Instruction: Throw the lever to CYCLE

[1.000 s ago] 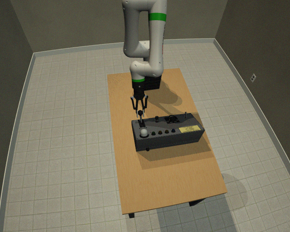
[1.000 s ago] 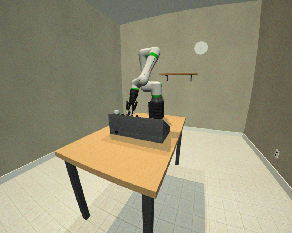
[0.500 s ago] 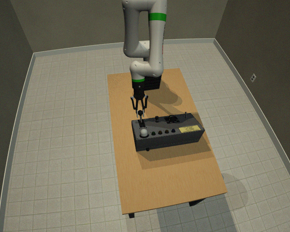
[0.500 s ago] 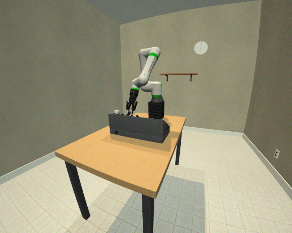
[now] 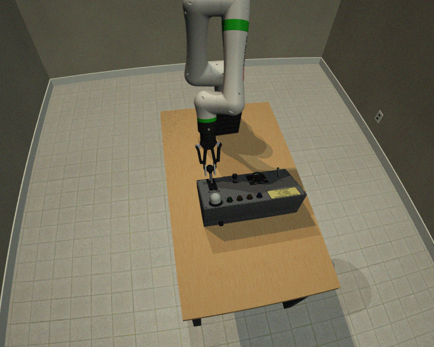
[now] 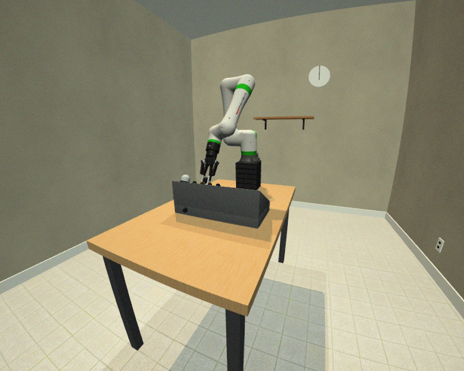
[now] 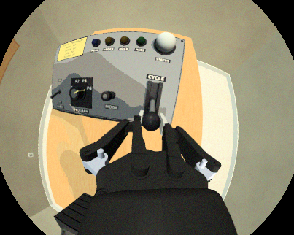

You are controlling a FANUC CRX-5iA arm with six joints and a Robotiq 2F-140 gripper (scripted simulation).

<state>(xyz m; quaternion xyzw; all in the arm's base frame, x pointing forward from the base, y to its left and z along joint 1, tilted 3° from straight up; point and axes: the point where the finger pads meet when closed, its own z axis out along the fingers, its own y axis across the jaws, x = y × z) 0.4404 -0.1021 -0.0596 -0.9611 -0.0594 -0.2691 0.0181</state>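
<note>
My hand is 40 mm short of the small black toggle, 130 mm to the right of it and 20 mm above it. The rest, counted from my hand: dark grey console: 70 mm ahead, 190 mm to the left, 50 mm below; black rotary selector: 30 mm ahead, 230 mm to the left, 30 mm below; lever: 30 mm ahead, 20 mm below.
</note>
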